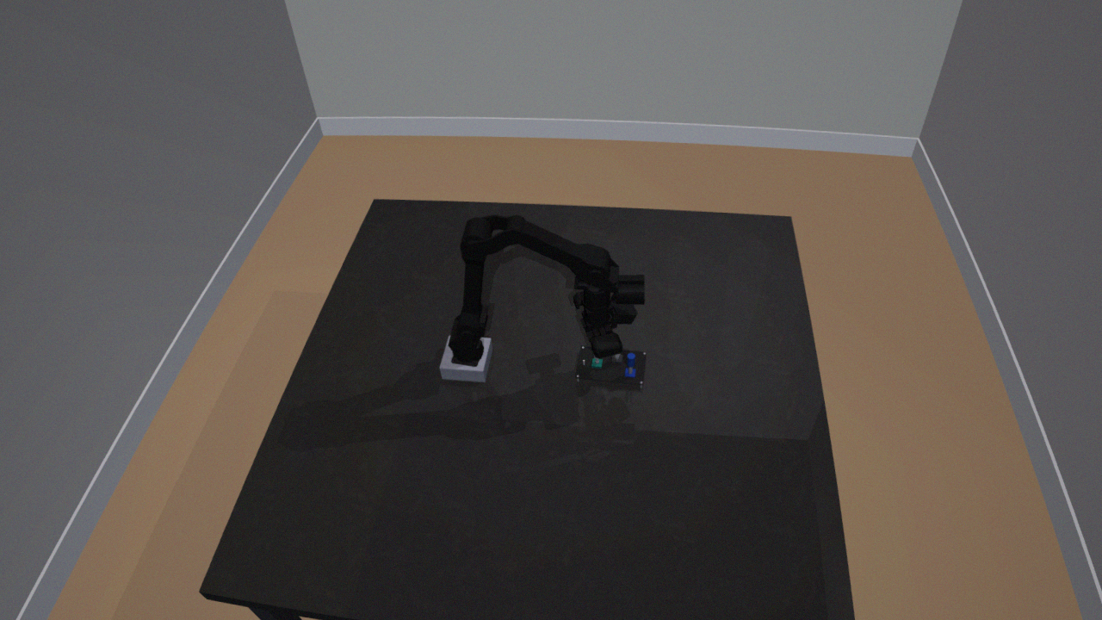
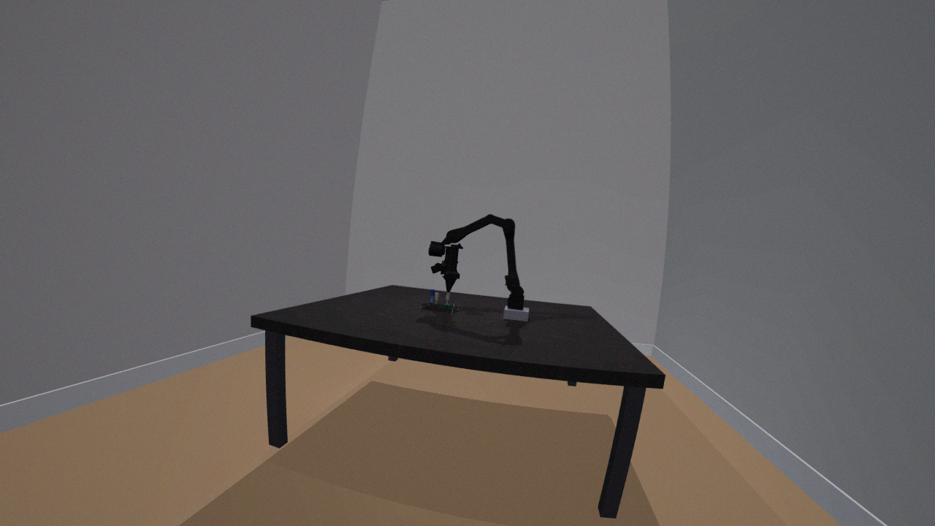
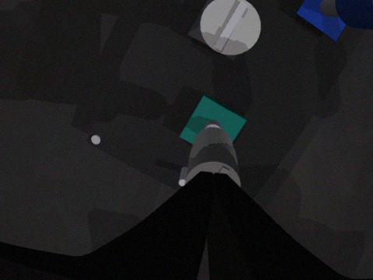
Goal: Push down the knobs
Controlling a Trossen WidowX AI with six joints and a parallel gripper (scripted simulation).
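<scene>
My gripper tip is 4 cm short of the white knob, 2 cm to the right of it and 2 cm above it.
</scene>
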